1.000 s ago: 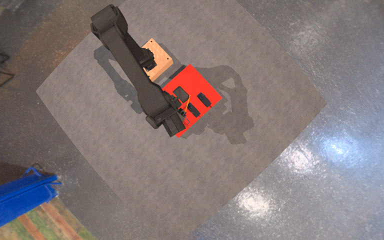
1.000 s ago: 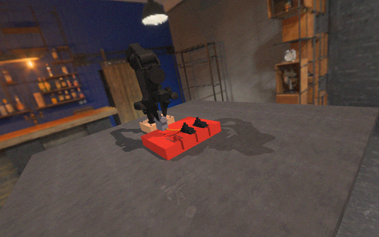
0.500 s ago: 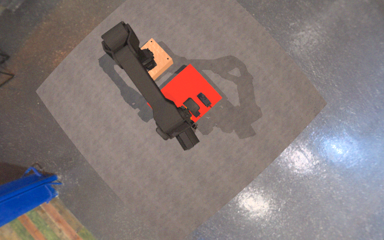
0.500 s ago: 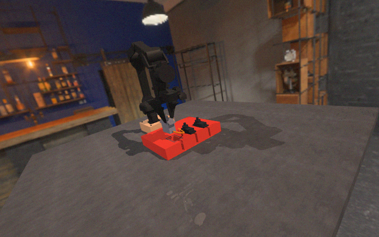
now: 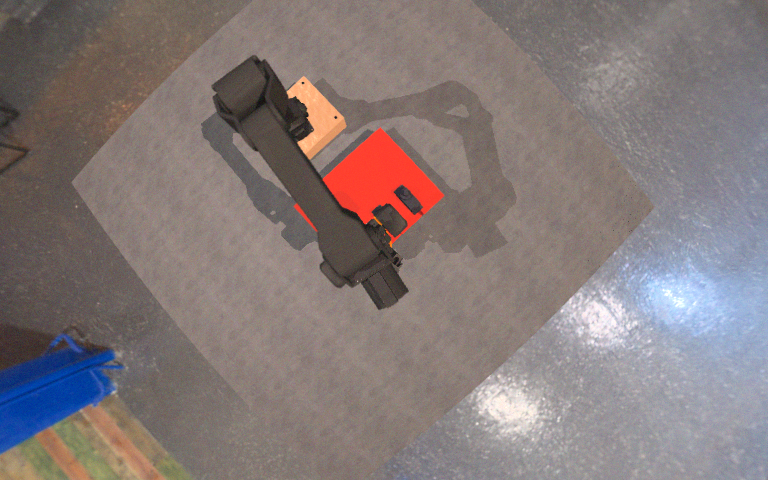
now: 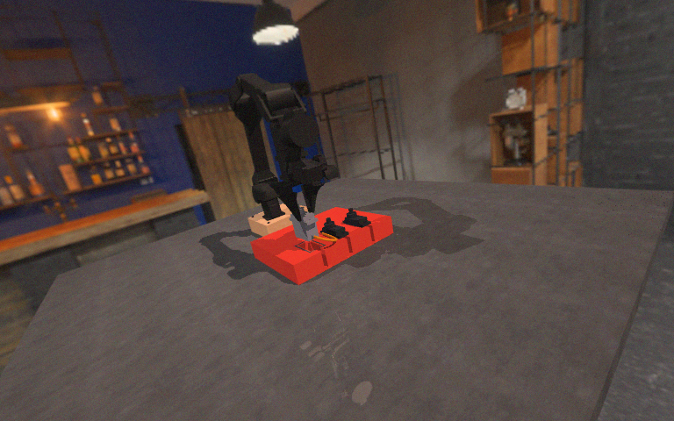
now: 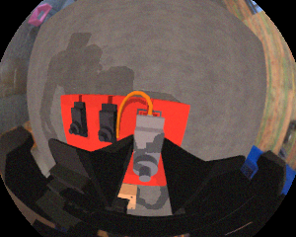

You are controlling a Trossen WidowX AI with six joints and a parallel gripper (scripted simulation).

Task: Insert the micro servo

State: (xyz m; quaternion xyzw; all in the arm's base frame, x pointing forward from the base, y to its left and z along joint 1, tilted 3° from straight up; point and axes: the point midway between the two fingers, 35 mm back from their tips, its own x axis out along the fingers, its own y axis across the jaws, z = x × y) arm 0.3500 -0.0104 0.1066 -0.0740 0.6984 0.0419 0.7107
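The red deck lies 130 mm behind my gripper tip, 60 mm to the left of it and 90 mm below it.
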